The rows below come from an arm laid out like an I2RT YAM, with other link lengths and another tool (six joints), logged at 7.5 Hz.
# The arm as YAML. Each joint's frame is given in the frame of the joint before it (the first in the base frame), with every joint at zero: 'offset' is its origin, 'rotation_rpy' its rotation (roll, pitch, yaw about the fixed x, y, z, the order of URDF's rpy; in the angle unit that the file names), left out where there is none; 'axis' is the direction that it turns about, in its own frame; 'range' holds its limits. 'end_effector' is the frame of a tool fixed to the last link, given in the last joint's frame.
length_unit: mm
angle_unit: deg
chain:
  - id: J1
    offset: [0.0, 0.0, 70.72]
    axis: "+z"
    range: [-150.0, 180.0]
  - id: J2
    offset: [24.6, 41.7, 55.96]
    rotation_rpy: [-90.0, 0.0, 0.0]
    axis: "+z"
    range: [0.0, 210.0]
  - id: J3
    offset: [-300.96, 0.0, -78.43]
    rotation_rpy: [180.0, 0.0, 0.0]
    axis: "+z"
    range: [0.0, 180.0]
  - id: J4
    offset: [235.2, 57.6, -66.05]
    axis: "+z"
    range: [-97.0, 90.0]
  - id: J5
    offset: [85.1, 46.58, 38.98]
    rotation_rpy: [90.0, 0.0, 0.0]
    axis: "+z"
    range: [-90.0, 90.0]
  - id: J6
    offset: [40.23, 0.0, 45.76]
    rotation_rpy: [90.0, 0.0, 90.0]
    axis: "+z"
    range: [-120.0, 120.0]
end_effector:
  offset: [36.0, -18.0, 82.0]
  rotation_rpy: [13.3, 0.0, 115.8]
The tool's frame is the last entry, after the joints.
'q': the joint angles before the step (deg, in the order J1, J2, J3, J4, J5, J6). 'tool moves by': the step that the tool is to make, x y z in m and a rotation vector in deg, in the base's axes. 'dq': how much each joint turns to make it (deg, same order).
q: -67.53, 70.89, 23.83, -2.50, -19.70, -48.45
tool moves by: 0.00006, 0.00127, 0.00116, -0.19, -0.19, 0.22
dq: 0.00, -0.48, -0.12, -0.14, -0.22, -0.10
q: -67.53, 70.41, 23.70, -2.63, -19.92, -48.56
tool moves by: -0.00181, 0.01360, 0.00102, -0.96, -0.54, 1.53
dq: 0.18, -3.61, -2.19, -0.67, -0.99, -1.00
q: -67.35, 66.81, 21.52, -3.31, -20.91, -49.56
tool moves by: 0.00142, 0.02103, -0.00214, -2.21, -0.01, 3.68
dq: 1.30, -4.77, -3.59, -0.07, -0.95, -2.52
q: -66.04, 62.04, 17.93, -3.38, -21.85, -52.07
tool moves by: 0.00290, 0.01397, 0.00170, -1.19, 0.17, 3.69
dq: 0.85, -3.28, -0.89, -2.42, -1.44, -2.74
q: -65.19, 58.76, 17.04, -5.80, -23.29, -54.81
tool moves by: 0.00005, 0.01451, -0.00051, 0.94, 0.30, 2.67
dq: 0.49, -3.23, -0.04, -4.86, -1.55, -1.70
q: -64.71, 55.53, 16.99, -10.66, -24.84, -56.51
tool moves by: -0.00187, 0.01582, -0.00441, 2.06, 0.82, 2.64
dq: 0.11, -2.71, 0.05, -5.87, -1.71, -2.08
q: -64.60, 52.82, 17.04, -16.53, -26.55, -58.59
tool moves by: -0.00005, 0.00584, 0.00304, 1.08, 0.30, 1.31
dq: 0.00, -1.14, 1.35, -4.07, -0.94, -1.05
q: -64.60, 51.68, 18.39, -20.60, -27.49, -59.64
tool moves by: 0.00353, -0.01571, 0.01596, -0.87, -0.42, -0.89
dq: -0.89, 2.64, 3.91, -0.30, -0.01, 0.01
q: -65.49, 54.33, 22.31, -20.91, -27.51, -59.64
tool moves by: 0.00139, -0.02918, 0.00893, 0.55, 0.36, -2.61
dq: -2.27, 6.64, 4.63, 1.47, 0.29, 0.23
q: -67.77, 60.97, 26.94, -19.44, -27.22, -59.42
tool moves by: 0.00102, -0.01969, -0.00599, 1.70, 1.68, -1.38
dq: -1.00, 5.99, 2.62, 1.05, 0.98, -0.26
